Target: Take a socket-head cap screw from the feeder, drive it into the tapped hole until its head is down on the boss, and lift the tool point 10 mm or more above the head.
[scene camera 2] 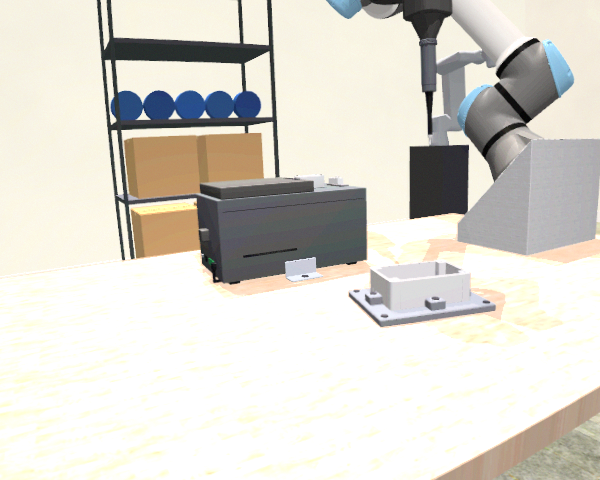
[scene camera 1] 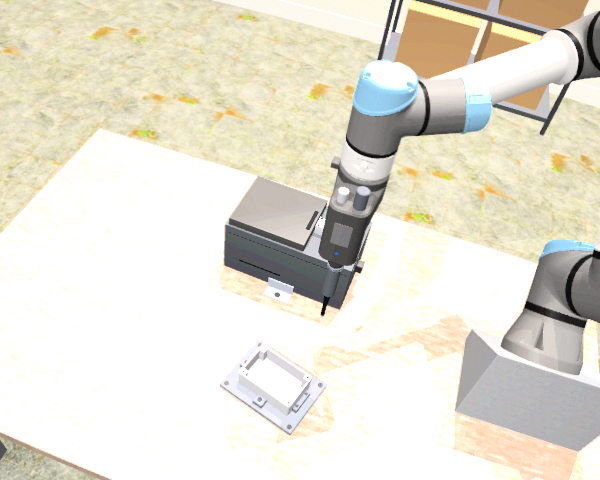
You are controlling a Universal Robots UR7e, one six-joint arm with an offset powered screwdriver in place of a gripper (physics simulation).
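My screwdriver [scene camera 1: 323, 310] [scene camera 2: 429, 131] points down, its tip high above the table, between the feeder and the housing in the scene camera 1 view. A small light screw [scene camera 2: 429, 137] shows at the bit's tip; its details are too small to tell. The dark grey feeder [scene camera 1: 285, 265] [scene camera 2: 295, 225] stands behind the housing, with a lid on its top. The light grey open housing [scene camera 1: 265, 387] [scene camera 2: 420, 292] sits on a flat plate [scene camera 1: 280, 422] [scene camera 2: 415, 316]. Small bosses [scene camera 1: 259, 399] [scene camera 2: 435, 302] stand beside its walls. I cannot tell which one has the tapped hole.
A small angle bracket [scene camera 1: 278, 290] [scene camera 2: 302, 272] sits at the feeder's front foot. The robot's grey pedestal [scene camera 1: 530, 400] [scene camera 2: 555, 195] stands to the right on the table. A shelf rack [scene camera 2: 190, 51] with blue rolls and cardboard boxes stands behind the table.
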